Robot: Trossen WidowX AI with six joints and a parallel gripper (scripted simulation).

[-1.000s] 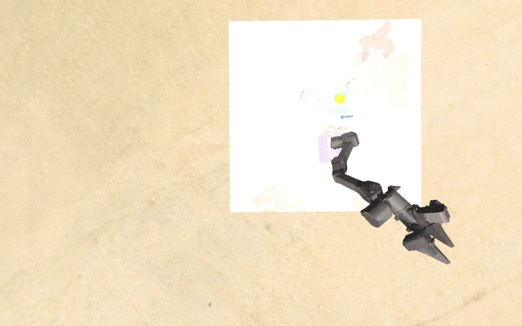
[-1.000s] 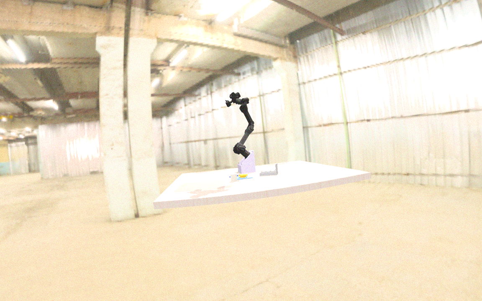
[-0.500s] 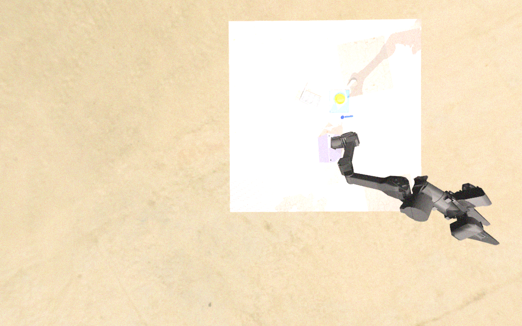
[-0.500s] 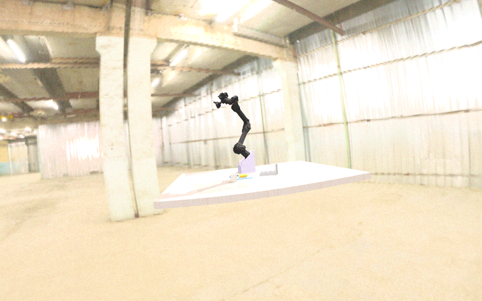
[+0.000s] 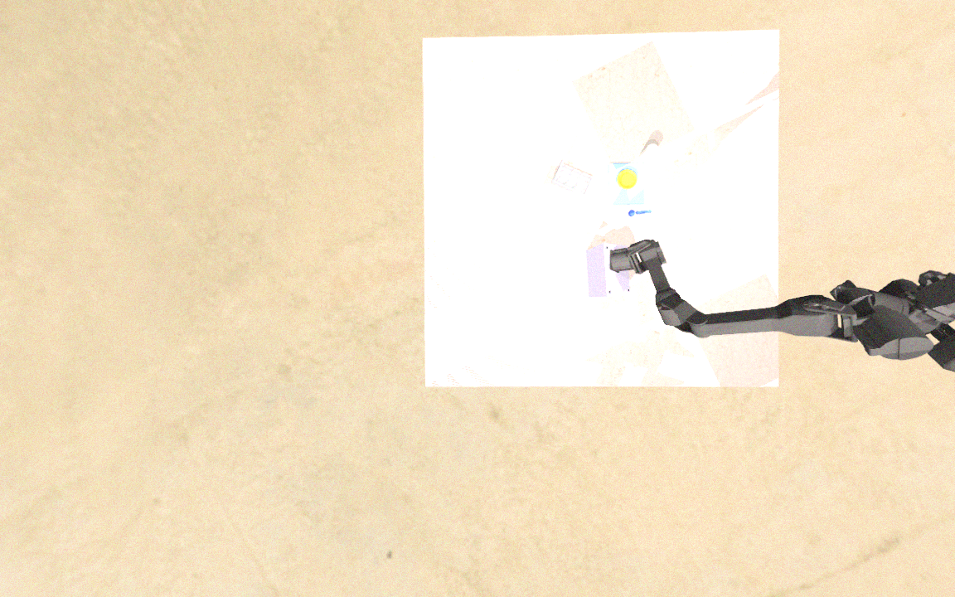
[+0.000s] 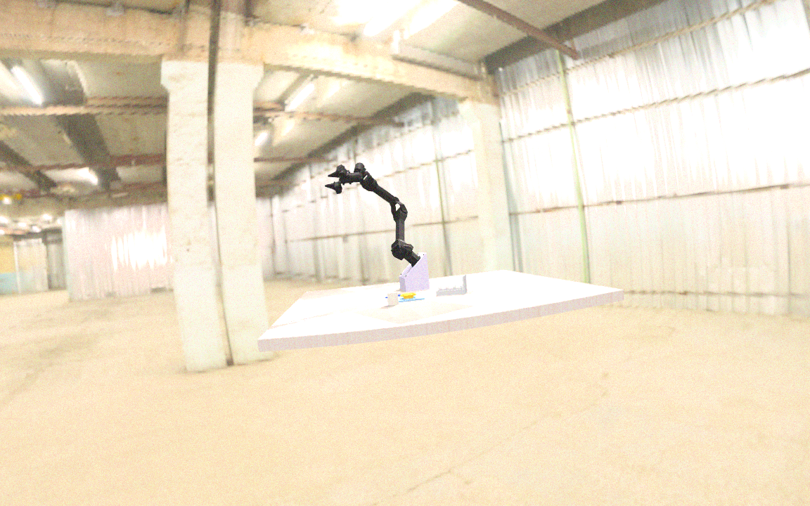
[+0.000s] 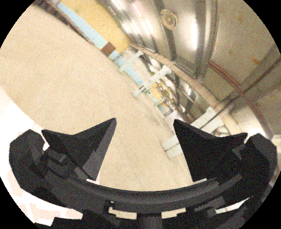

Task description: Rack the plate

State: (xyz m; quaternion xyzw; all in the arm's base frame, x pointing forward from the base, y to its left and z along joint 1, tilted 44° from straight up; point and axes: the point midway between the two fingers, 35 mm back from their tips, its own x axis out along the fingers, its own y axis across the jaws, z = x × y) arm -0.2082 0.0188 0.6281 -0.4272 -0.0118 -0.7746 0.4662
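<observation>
Now: gripper tip 47 cm short of the yellow plate, 38 cm to the right of it and 62 cm above it. From my gripper tip the other things lie so: light blue mat (46 cm ahead, 38 cm to the left, 64 cm below); then blue utensil (35 cm ahead, 32 cm to the left, 64 cm below); then white cup (57 cm ahead, 31 cm to the left, 62 cm below).
</observation>
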